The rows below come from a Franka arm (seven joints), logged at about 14 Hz.
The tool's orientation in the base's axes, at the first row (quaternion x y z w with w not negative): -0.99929, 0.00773, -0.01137, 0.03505
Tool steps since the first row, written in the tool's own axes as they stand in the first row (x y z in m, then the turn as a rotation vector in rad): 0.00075, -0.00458, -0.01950, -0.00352, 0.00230, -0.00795; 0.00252, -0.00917, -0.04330, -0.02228, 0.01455, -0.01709; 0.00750, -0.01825, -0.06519, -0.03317, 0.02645, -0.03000; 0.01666, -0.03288, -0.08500, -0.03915, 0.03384, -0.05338; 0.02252, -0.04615, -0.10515, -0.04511, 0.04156, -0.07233; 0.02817, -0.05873, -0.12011, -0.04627, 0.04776, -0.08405; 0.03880, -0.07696, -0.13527, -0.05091, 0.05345, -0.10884; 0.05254, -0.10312, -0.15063, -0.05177, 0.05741, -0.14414
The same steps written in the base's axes. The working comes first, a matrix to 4 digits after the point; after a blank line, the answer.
The tool's axes in the first row as the columns of a matrix, in the base's axes (used below as rounded here):
0.9996, -0.0147, 0.0233
-0.0162, -0.9974, 0.0699
0.0222, -0.0702, -0.9973

0.00036, 0.00319, 0.01979, -0.00374, -0.00279, 0.00769; 0.00164, 0.00608, 0.04388, -0.02288, -0.01535, 0.01553; 0.00625, 0.01352, 0.06646, -0.03424, -0.02794, 0.02733; 0.01516, 0.02658, 0.08745, -0.04088, -0.03685, 0.04999; 0.02074, 0.03832, 0.10861, -0.04739, -0.04578, 0.06822; 0.02622, 0.04973, 0.12453, -0.04891, -0.05276, 0.07944; 0.03676, 0.06668, 0.14117, -0.05421, -0.06009, 0.10366; 0.05053, 0.09147, 0.15863, -0.05595, -0.06650, 0.13857
